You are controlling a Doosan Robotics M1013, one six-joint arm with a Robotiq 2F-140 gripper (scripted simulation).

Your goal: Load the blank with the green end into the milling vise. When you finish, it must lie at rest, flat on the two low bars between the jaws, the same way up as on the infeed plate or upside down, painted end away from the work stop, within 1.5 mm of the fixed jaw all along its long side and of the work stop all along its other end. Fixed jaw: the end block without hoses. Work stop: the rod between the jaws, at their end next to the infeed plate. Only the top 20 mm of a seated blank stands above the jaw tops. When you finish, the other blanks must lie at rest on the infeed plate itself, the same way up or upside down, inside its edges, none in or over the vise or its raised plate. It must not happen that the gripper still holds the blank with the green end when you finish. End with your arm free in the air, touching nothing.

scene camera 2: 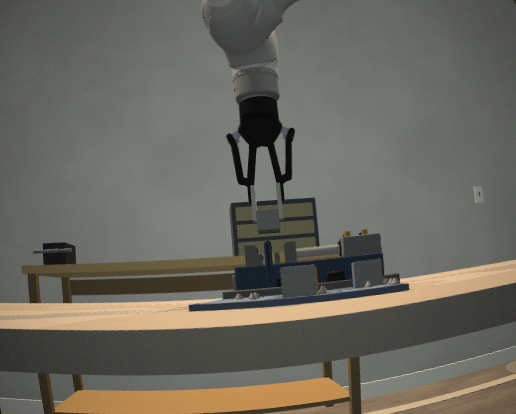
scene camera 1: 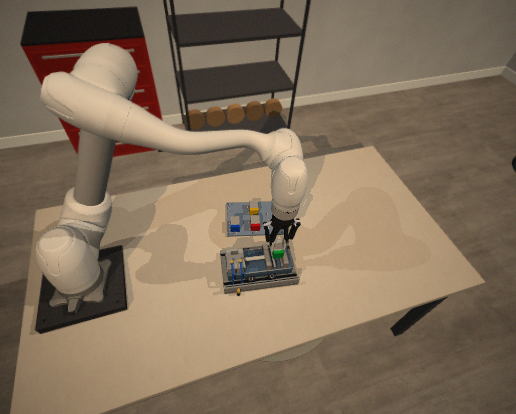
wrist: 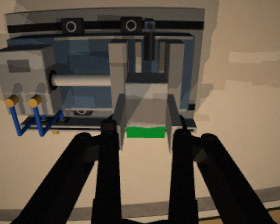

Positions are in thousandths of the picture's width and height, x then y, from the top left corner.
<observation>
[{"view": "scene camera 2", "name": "my gripper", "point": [520, 533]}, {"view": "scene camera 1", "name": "raised plate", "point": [466, 506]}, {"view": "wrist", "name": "my gripper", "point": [523, 471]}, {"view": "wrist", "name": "fixed jaw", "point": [623, 225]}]
</observation>
